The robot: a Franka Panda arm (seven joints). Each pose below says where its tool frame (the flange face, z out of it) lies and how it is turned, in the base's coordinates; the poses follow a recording.
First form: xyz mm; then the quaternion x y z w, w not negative.
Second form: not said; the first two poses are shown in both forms.
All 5 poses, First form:
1: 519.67 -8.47 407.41 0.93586 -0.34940 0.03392 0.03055
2: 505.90 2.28 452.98 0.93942 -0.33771 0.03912 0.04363
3: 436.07 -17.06 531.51 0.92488 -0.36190 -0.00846 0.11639
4: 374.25 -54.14 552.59 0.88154 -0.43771 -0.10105 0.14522
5: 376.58 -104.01 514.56 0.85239 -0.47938 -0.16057 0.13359
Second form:
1: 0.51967 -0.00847 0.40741 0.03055 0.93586 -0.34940 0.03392
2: 0.50590 0.00228 0.45298 0.04363 0.93942 -0.33771 0.03912
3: 0.43607 -0.01706 0.53151 0.11639 0.92488 -0.36190 -0.00846
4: 0.37425 -0.05414 0.55259 0.14522 0.88154 -0.43771 -0.10105
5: 0.37658 -0.10401 0.51456 0.13359 0.85239 -0.47938 -0.16057
